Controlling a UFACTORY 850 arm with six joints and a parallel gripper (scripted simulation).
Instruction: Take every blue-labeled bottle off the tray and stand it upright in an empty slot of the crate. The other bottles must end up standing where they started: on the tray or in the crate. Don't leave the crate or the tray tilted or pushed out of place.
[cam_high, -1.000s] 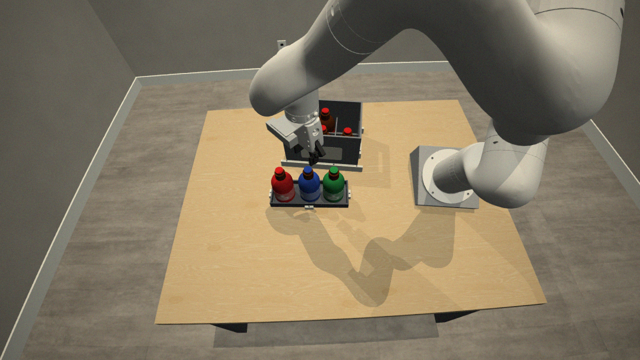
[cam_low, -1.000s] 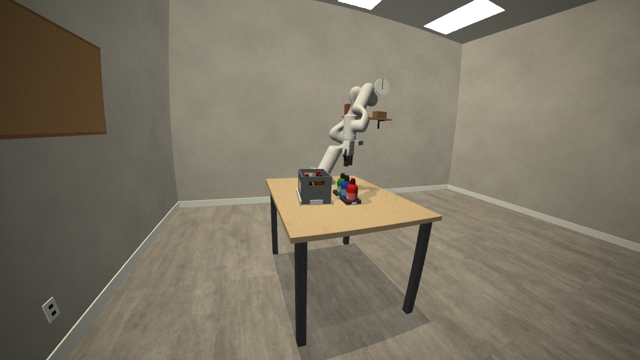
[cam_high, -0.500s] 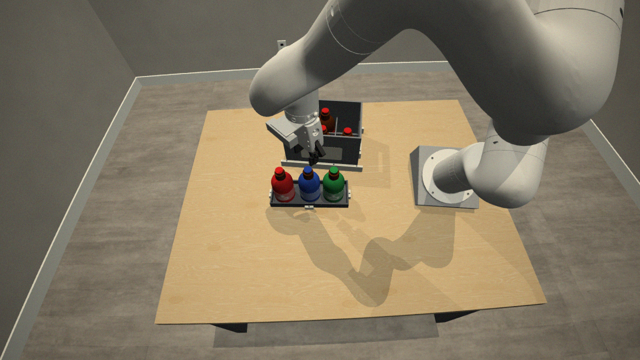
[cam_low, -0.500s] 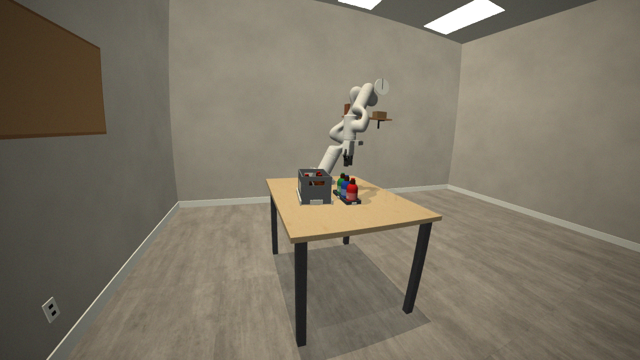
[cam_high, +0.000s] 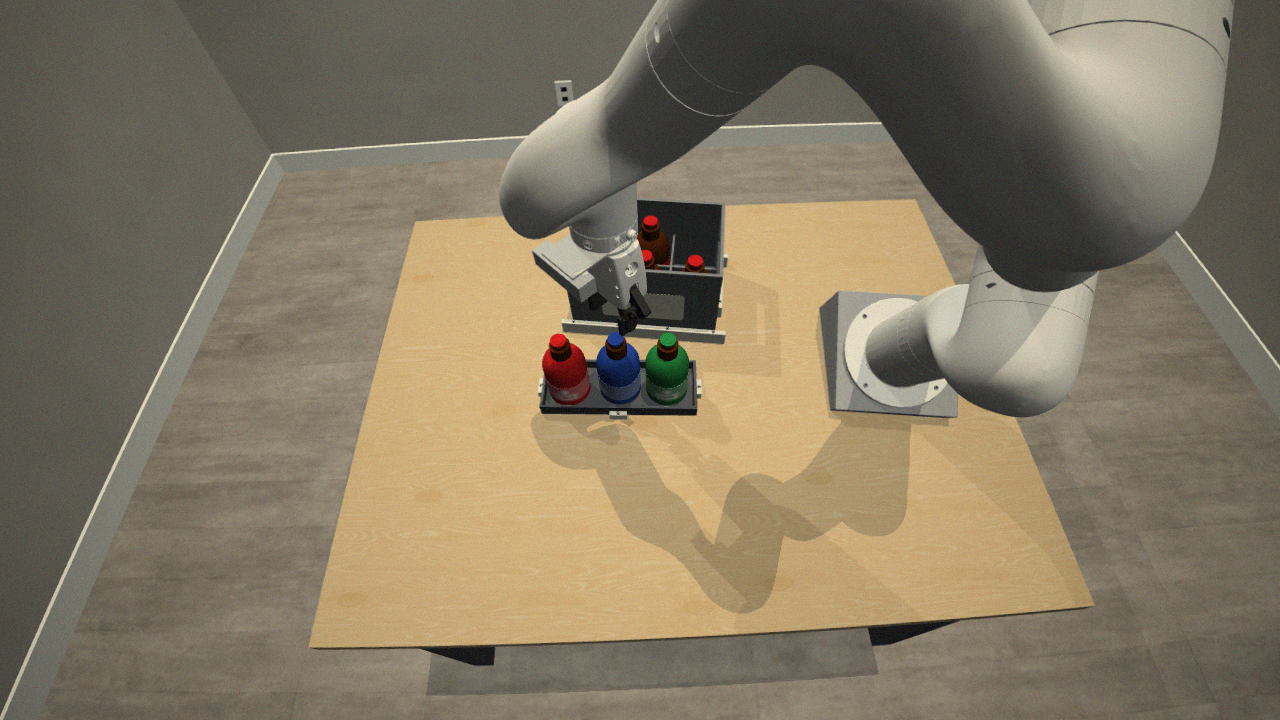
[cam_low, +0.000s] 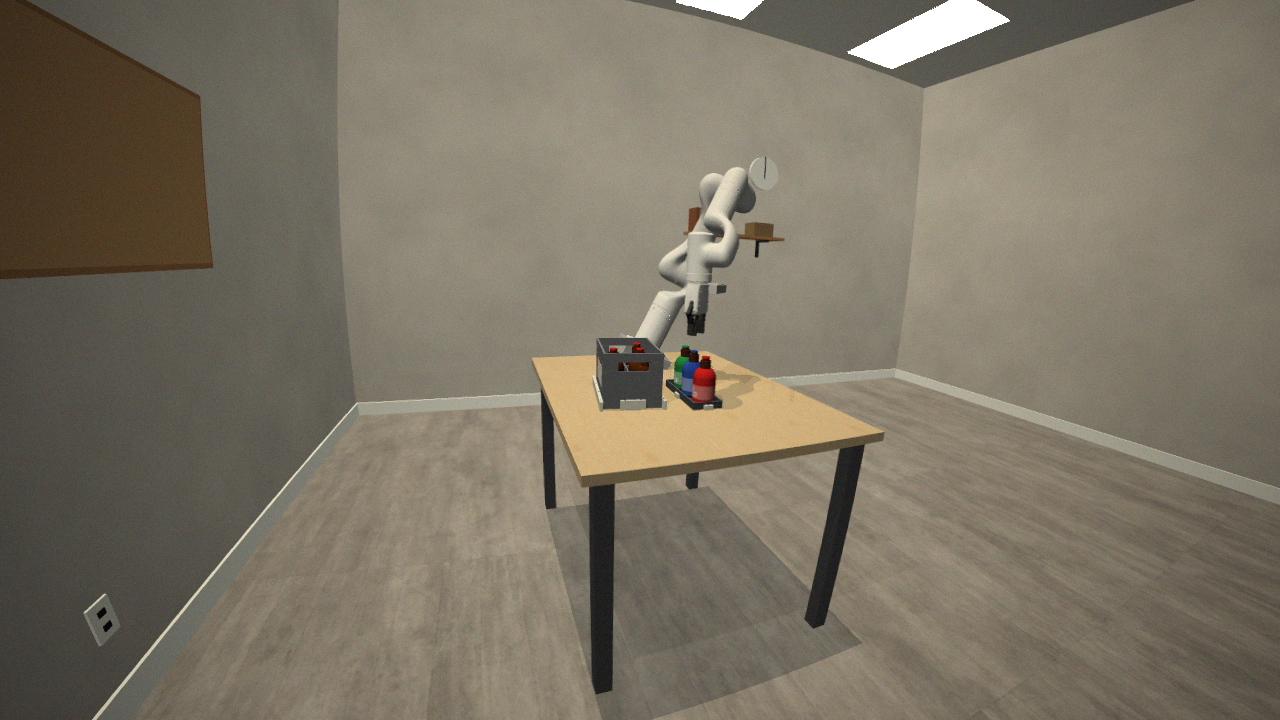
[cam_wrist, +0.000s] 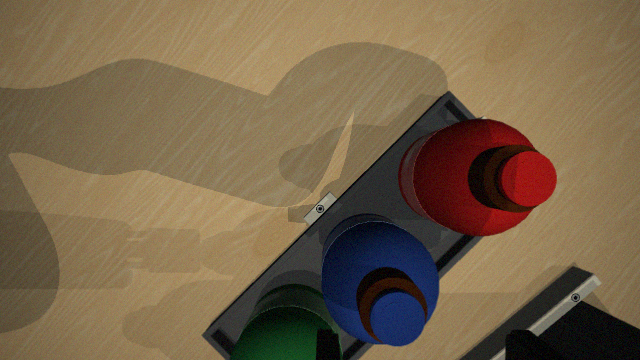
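Now: the blue-labeled bottle 150 mm below my hand. Round my hand: red bottle (90 mm ahead, 10 mm to the left, 150 mm below); then green bottle (80 mm behind, 150 mm below); then dark tray (220 mm below).
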